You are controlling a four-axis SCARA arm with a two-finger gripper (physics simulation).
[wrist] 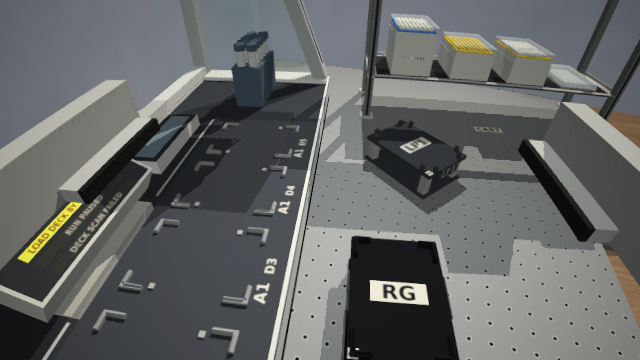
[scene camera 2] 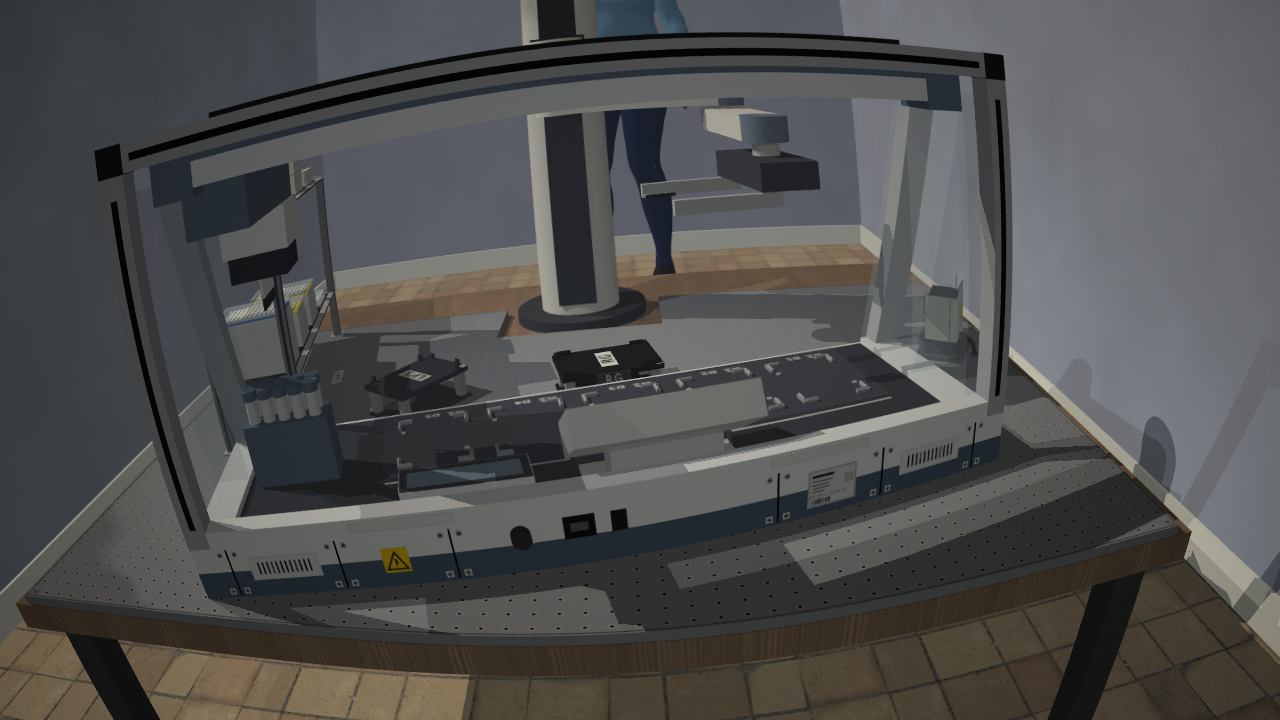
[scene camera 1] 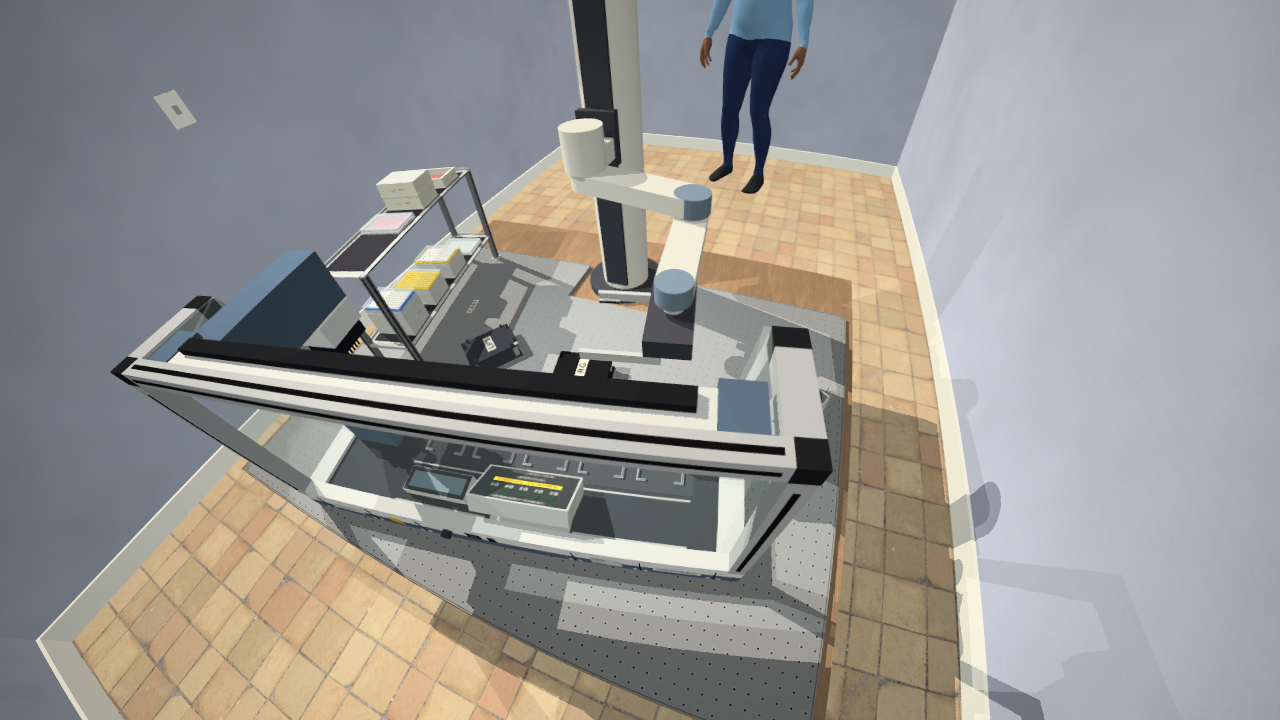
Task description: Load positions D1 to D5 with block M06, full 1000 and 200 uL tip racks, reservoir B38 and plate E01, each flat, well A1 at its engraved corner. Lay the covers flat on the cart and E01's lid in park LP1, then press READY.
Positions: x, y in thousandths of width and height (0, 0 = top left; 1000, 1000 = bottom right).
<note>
My gripper (scene camera 1: 461, 448) carries nothing. I also see a cart post (wrist: 945, 57) and a tube rack (wrist: 396, 238).
</note>
